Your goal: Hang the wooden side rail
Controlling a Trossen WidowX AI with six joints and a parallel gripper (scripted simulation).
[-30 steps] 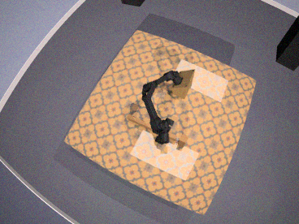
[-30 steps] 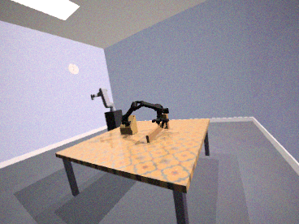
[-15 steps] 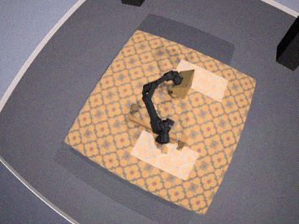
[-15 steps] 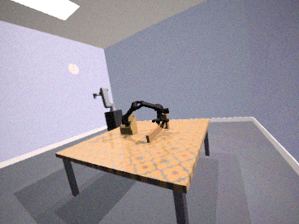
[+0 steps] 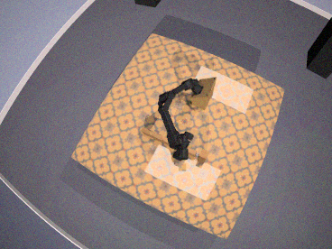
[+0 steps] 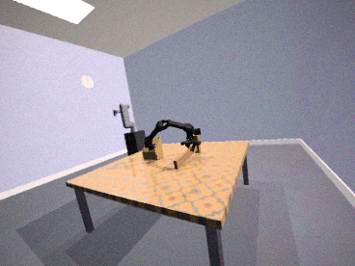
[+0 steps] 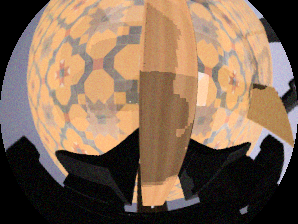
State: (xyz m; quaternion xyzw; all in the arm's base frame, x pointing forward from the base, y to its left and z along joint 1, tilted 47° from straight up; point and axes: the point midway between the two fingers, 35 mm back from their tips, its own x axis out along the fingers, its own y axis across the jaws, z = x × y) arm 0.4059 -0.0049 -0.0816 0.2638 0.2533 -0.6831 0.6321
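My gripper tip is now 14 cm to the right of the headboard post, 5 cm below it and 1 cm short of it.
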